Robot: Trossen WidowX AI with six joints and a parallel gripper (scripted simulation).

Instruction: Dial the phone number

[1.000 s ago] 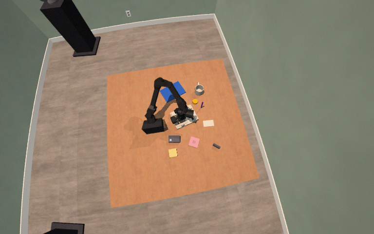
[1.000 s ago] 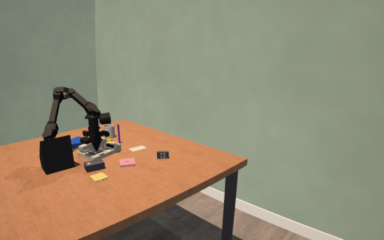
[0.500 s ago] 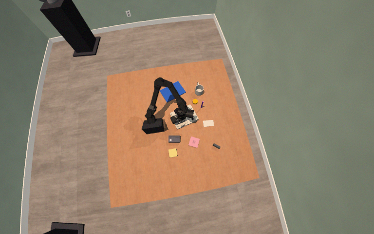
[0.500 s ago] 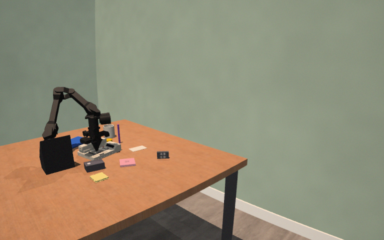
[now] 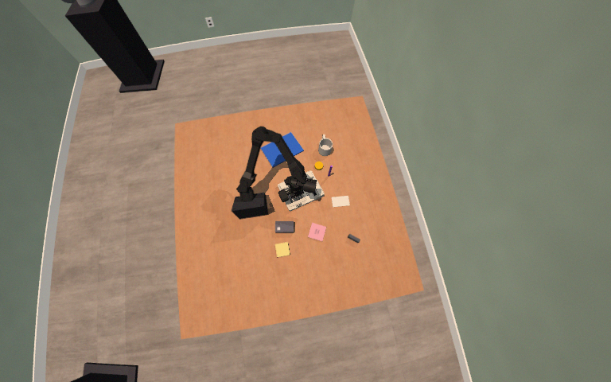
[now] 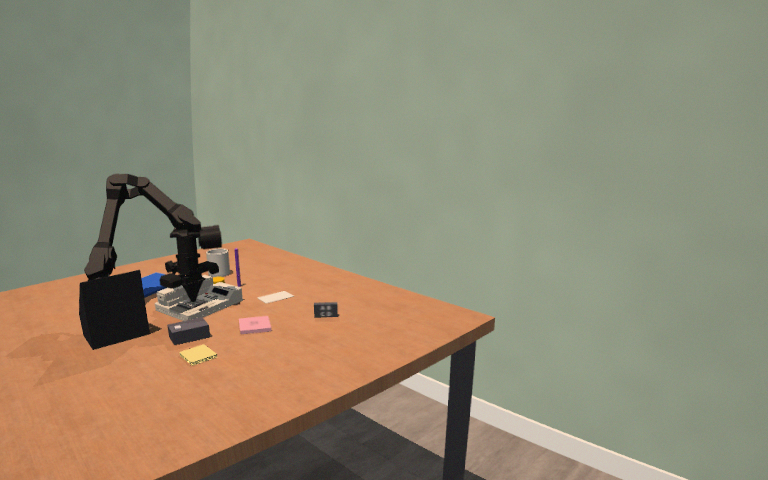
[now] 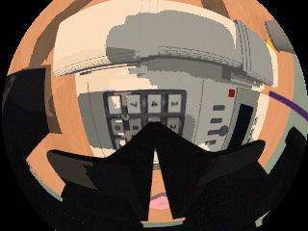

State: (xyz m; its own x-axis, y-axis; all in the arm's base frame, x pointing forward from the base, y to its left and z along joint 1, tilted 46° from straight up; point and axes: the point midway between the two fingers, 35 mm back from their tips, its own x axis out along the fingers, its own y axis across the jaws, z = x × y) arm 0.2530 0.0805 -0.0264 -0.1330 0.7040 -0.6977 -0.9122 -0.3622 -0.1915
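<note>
My gripper is now 30 mm short of the cream desk phone, 30 mm to the right of it and 40 mm above it. Round my hand: purple pen 200 mm ahead, 130 mm to the left; then cream card 260 mm ahead, 40 mm to the right, 60 mm below; then grey handset 80 mm to the left, 20 mm below.
</note>
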